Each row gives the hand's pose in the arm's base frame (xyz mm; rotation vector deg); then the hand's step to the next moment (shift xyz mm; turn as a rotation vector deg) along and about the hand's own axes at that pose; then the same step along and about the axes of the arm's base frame.
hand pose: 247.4 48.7 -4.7 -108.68 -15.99 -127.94
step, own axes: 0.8 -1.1 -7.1 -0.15 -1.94 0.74
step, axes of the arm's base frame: -7.2 -0.9 -0.4 0.20 2.07 -0.06
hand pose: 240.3 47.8 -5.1 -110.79 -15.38 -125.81
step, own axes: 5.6 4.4 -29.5 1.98 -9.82 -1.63
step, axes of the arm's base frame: -27.7 -12.3 1.8 -4.45 8.95 1.74
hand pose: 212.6 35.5 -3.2 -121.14 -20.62 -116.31
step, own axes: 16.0 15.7 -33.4 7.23 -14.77 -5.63
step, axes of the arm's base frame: -26.5 -24.3 18.0 -9.58 12.70 7.00
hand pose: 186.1 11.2 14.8 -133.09 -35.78 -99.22
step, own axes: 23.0 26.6 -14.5 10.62 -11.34 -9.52
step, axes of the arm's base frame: 4.2 -24.2 29.0 -10.69 8.90 11.77
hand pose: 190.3 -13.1 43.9 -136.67 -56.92 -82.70
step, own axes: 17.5 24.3 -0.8 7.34 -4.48 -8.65
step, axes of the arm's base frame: 19.9 -11.0 19.5 -6.78 2.63 9.79
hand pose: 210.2 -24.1 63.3 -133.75 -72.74 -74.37
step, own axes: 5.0 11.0 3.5 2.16 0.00 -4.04
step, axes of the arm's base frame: 11.7 -2.0 4.2 -1.91 -0.82 4.08
